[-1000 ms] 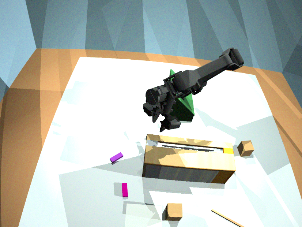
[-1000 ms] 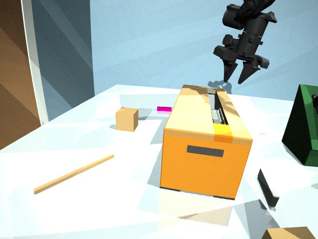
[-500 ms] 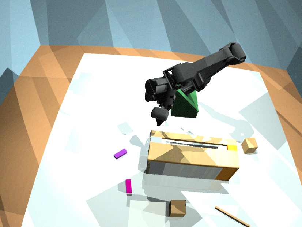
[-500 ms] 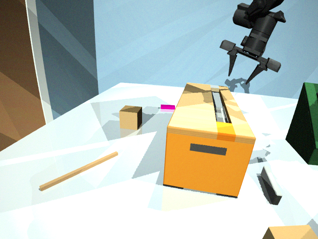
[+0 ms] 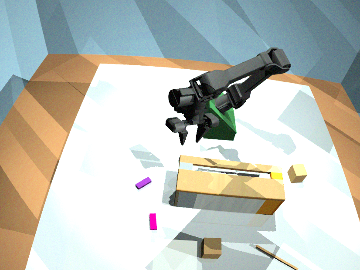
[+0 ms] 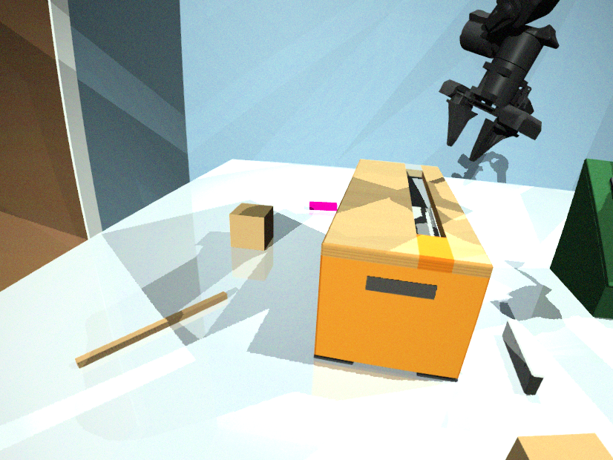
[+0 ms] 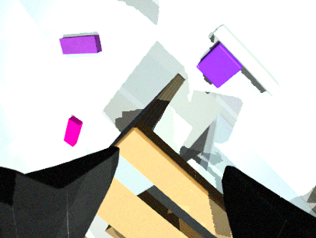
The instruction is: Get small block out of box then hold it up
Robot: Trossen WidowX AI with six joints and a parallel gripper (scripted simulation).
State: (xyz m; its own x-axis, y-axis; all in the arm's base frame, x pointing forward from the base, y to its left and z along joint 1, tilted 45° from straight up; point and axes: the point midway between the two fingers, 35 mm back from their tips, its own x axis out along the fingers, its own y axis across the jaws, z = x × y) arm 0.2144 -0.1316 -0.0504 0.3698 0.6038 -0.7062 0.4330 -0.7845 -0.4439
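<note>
My gripper tip is now 2 cm past the purple block and 15 cm above it. Also, from my gripper tip: wooden box 8 cm ahead, 16 cm to the left, 10 cm below; then wooden stick 38 cm ahead, 33 cm to the left, 16 cm below.
</note>
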